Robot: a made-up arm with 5 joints. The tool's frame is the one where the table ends. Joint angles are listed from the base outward.
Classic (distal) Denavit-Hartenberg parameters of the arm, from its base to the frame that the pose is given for. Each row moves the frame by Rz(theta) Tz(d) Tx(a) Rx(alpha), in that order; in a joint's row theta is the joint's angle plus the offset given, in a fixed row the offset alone. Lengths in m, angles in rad.
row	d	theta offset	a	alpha
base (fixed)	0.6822	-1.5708	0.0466	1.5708
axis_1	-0.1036	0	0.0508	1.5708
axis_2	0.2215	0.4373	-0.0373	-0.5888
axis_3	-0.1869	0	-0.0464	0.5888
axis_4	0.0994	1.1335	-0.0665	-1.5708
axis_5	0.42	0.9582	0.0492	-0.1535
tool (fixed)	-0.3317	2.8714	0	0
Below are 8 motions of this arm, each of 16 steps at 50 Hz.
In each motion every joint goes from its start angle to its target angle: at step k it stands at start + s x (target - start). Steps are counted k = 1, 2, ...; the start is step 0. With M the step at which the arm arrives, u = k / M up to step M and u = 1 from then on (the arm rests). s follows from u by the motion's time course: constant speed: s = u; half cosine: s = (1 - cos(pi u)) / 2; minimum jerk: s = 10 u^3 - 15 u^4 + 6 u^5.
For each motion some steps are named. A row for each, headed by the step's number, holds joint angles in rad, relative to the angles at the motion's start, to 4 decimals.
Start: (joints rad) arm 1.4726 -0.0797 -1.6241 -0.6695 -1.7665
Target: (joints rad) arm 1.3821 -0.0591 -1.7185 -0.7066 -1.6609
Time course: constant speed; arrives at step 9
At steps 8, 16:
8: -0.0804 0.0183 -0.0839 -0.0330 0.0939
16: -0.0905 0.0206 -0.0944 -0.0371 0.1056

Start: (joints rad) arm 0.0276 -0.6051 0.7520 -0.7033 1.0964
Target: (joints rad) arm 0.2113 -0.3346 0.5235 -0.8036 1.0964
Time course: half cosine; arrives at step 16
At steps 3, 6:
3: 0.0155 0.0228 -0.0193 -0.0085 0.0000
6: 0.0567 0.0835 -0.0705 -0.0310 0.0000

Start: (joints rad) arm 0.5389 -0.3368 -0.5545 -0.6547 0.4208
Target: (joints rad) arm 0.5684 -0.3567 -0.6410 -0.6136 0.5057
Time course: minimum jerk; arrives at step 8
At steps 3, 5, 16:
3: 0.0081 -0.0055 -0.0238 0.0113 0.0234
5: 0.0214 -0.0144 -0.0627 0.0298 0.0615
16: 0.0295 -0.0199 -0.0865 0.0411 0.0849

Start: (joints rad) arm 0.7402 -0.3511 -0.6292 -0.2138 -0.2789
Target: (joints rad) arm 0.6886 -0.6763 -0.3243 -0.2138 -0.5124
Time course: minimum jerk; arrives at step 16
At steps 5, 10, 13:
5: -0.0093 -0.0585 0.0549 0.0000 -0.0420
10: -0.0374 -0.2357 0.2210 0.0000 -0.1692
13: -0.0491 -0.3093 0.2900 0.0000 -0.2221

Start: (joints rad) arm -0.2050 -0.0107 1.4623 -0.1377 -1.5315
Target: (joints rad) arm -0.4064 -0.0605 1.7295 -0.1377 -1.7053
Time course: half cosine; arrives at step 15
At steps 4, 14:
4: -0.0333 -0.0082 0.0442 0.0000 -0.0288
14: -0.1992 -0.0493 0.2643 0.0000 -0.1719

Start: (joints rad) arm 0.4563 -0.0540 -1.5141 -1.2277 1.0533
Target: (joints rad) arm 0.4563 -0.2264 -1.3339 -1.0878 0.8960
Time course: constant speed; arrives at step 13
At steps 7, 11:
7: 0.0000 -0.0928 0.0970 0.0753 -0.0847
11: 0.0000 -0.1459 0.1525 0.1184 -0.1331

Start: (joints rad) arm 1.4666 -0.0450 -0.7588 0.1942 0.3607
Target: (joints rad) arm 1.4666 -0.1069 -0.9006 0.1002 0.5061
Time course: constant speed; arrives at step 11
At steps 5, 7, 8, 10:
5: 0.0000 -0.0281 -0.0645 -0.0427 0.0661
7: 0.0000 -0.0394 -0.0902 -0.0598 0.0925
8: 0.0000 -0.0450 -0.1031 -0.0684 0.1057
10: 0.0000 -0.0563 -0.1289 -0.0855 0.1322

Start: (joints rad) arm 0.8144 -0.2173 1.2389 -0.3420 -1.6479
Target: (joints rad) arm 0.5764 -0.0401 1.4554 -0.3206 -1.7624
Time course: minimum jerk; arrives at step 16
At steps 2, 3, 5, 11, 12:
2: -0.0038 0.0028 0.0035 0.0003 -0.0018
3: -0.0116 0.0086 0.0106 0.0010 -0.0056
5: -0.0428 0.0319 0.0390 0.0039 -0.0206
11: -0.1952 0.1453 0.1775 0.0175 -0.0939
12: -0.2134 0.1589 0.1941 0.0192 -0.1026

